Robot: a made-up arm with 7 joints. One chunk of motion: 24 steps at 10 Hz.
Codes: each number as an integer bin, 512 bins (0 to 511) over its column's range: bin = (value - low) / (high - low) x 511, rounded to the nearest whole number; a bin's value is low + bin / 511 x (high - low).
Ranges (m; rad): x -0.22..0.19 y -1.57..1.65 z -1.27..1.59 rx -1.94..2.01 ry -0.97..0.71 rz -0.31..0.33
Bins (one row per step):
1: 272 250 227 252 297 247
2: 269 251 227 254 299 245
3: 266 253 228 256 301 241
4: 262 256 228 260 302 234
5: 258 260 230 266 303 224
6: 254 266 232 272 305 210
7: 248 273 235 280 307 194
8: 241 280 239 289 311 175
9: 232 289 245 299 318 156
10: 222 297 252 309 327 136
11: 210 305 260 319 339 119
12: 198 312 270 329 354 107
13: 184 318 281 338 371 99
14: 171 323 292 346 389 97
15: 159 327 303 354 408 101
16: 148 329 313 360 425 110
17: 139 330 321 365 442 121
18: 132 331 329 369 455 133
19: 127 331 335 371 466 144
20: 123 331 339 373 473 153
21: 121 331 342 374 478 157
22: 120 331 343 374 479 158
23: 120 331 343 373 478 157
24: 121 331 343 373 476 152
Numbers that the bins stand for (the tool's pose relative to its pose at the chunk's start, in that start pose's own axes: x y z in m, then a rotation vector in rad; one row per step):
1: -0.0018 0.0053 0.0005 0.0079 0.0064 -0.0006
2: -0.0042 0.0116 0.0005 0.0234 0.0130 -0.0032
3: -0.0066 0.0242 0.0061 0.0389 0.0196 -0.0082
4: -0.0098 0.0432 0.0061 0.0698 0.0229 -0.0169
5: -0.0130 0.0684 0.0173 0.1162 0.0262 -0.0295
6: -0.0162 0.1062 0.0285 0.1625 0.0327 -0.0470
7: -0.0210 0.1503 0.0453 0.2244 0.0393 -0.0670
8: -0.0266 0.1944 0.0677 0.2940 0.0525 -0.0908
9: -0.0339 0.2511 0.1012 0.3713 0.0755 -0.1146
10: -0.0419 0.3015 0.1404 0.4486 0.1051 -0.1397
11: -0.0515 0.3519 0.1852 0.5259 0.1445 -0.1610
12: -0.0611 0.3960 0.2412 0.6032 0.1938 -0.1760
13: -0.0724 0.4338 0.3027 0.6727 0.2497 -0.1860
14: -0.0828 0.4653 0.3643 0.7346 0.3089 -0.1885
15: -0.0924 0.4905 0.4259 0.7964 0.3714 -0.1835
16: -0.1013 0.5032 0.4818 0.8428 0.4273 -0.1722
17: -0.1085 0.5095 0.5266 0.8814 0.4832 -0.1585
18: -0.1141 0.5158 0.5714 0.9123 0.5259 -0.1434
19: -0.1181 0.5158 0.6050 0.9278 0.5621 -0.1296
20: -0.1213 0.5158 0.6273 0.9433 0.5851 -0.1184
21: -0.1229 0.5158 0.6441 0.9510 0.6015 -0.1134
22: -0.1237 0.5158 0.6497 0.9510 0.6048 -0.1121
23: -0.1237 0.5158 0.6497 0.9433 0.6015 -0.1134
24: -0.1229 0.5158 0.6497 0.9433 0.5949 -0.1196

